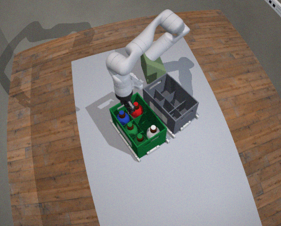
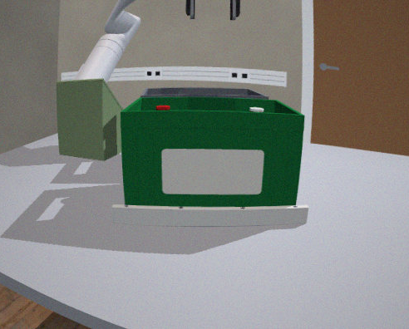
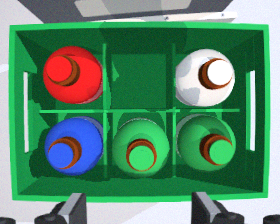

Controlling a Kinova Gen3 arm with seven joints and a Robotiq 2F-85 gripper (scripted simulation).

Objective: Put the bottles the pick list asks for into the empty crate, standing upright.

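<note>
The blue-label bottle lies 250 mm below my hand, 80 mm behind it and 30 mm to the right of it. Also, from my hand: green crate 250 mm below, 50 mm to the left, 20 mm behind; white-label bottle 250 mm below, 120 mm to the left, 40 mm ahead; red-label bottle 250 mm below, 120 mm behind, 50 mm to the left.
</note>
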